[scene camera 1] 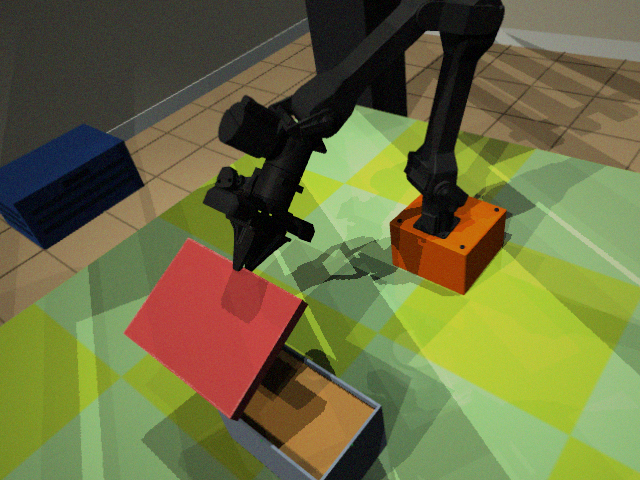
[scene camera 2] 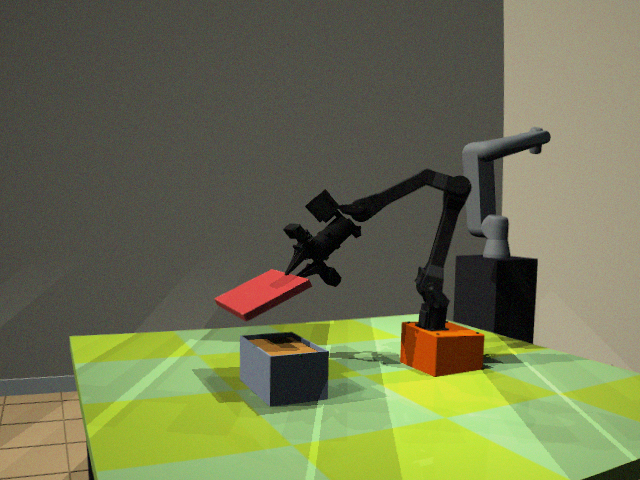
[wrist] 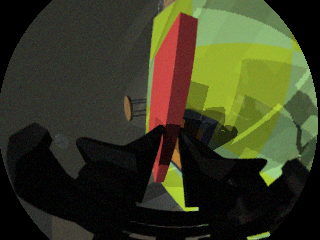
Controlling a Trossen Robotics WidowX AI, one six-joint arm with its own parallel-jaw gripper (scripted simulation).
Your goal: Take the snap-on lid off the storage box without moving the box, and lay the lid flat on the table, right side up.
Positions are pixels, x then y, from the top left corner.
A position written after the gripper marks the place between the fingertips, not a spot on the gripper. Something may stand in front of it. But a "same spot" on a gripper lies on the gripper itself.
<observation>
The gripper shows in scene camera 1 (241, 271), in scene camera 2 and in the wrist view. A red lid shows in scene camera 1, in scene camera 2 and in the wrist view (172, 71). One and the same spot on the red lid: (scene camera 2: 264, 292) is (scene camera 1: 226, 332). The same spot on the gripper: (wrist: 233, 187) is (scene camera 2: 312, 263).
</observation>
